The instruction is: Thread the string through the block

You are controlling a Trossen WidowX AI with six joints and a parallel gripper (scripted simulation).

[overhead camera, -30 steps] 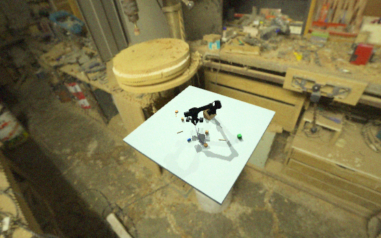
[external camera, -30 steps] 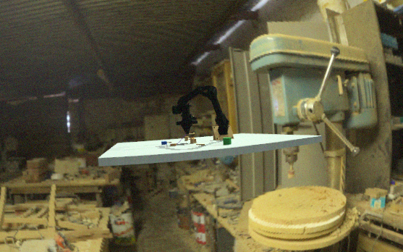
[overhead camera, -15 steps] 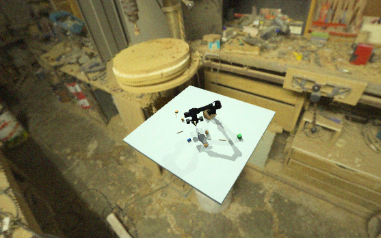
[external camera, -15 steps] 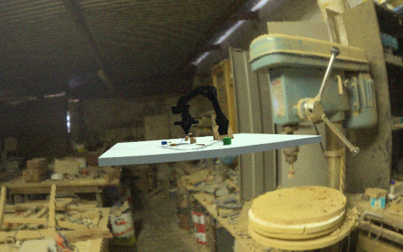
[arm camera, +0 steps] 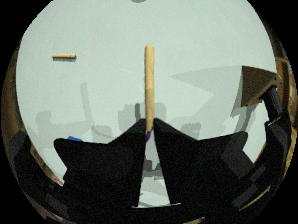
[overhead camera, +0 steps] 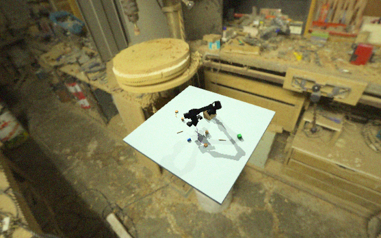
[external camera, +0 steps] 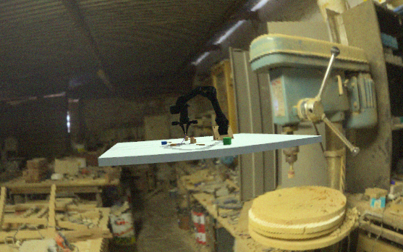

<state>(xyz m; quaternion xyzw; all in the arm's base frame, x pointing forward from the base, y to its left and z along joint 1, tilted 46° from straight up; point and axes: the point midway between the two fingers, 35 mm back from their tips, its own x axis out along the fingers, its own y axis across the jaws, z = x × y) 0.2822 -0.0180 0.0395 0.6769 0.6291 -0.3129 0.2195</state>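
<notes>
My gripper tip is 20 mm to the left of the thin wooden stick. The rest, counted from my gripper tip: round wooden button 230 mm to the left, 110 mm ahead, 50 mm below; small blue piece 160 mm ahead, 50 mm to the left, 50 mm below; wooden block 140 mm to the left, 40 mm below, 30 mm behind.
</notes>
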